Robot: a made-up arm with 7 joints.
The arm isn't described. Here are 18 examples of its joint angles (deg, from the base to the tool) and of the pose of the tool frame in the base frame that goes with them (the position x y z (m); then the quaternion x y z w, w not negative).
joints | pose
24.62 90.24 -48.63 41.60 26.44 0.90 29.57 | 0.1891 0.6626 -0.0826 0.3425 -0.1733 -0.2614 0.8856
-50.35 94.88 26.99 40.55 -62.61 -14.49 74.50 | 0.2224 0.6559 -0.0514 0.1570 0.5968 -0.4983 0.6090
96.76 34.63 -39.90 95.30 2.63 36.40 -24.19 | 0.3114 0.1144 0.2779 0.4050 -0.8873 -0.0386 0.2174
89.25 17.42 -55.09 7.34 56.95 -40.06 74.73 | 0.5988 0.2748 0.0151 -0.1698 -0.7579 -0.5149 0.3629
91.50 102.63 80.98 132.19 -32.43 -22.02 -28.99 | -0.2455 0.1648 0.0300 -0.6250 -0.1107 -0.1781 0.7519
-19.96 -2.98 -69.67 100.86 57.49 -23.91 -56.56 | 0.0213 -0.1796 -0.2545 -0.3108 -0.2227 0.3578 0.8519
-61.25 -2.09 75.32 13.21 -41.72 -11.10 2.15 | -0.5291 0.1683 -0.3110 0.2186 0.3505 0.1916 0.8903
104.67 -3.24 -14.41 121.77 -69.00 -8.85 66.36 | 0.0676 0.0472 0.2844 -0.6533 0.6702 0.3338 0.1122
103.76 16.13 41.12 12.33 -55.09 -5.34 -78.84 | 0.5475 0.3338 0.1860 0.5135 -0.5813 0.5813 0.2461
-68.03 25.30 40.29 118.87 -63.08 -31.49 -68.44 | 0.0186 0.3481 -0.2182 0.5434 -0.7119 -0.3931 0.2082
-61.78 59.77 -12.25 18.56 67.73 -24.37 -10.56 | -0.2377 0.6320 -0.2381 0.5606 -0.0576 0.0155 0.8259
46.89 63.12 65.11 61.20 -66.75 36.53 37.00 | 0.0677 0.6418 0.0949 0.5245 -0.3534 0.3819 0.6739
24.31 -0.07 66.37 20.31 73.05 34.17 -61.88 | 0.2868 0.2203 -0.5291 -0.2121 0.2868 0.7615 0.5412
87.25 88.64 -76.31 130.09 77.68 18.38 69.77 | 0.2377 0.2204 0.0454 -0.4616 -0.3257 -0.6570 0.4992
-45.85 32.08 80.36 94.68 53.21 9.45 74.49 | -0.0169 0.5313 -0.0893 -0.0724 -0.7138 -0.1582 0.6784
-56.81 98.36 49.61 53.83 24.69 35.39 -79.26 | 0.3090 0.5794 0.0063 0.9507 -0.2155 0.0556 0.2160
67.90 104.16 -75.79 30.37 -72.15 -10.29 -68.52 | 0.0219 0.7181 0.0331 0.7349 -0.0501 -0.6697 0.0950
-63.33 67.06 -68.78 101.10 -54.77 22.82 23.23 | -0.2716 0.2362 -0.2609 -0.3112 0.1407 -0.8545 0.3915
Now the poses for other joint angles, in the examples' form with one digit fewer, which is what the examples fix.
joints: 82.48 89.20 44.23 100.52 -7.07 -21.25 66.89
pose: -0.181 0.373 0.246 0.830 -0.482 -0.266 0.094
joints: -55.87 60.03 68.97 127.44 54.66 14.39 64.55
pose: 0.169 0.338 0.006 -0.224 -0.515 -0.528 0.637
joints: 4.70 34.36 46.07 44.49 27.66 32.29 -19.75
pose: 0.180 0.551 -0.334 0.263 -0.253 0.538 0.760
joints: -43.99 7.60 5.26 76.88 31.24 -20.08 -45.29
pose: -0.039 0.199 -0.478 0.362 -0.332 0.378 0.785
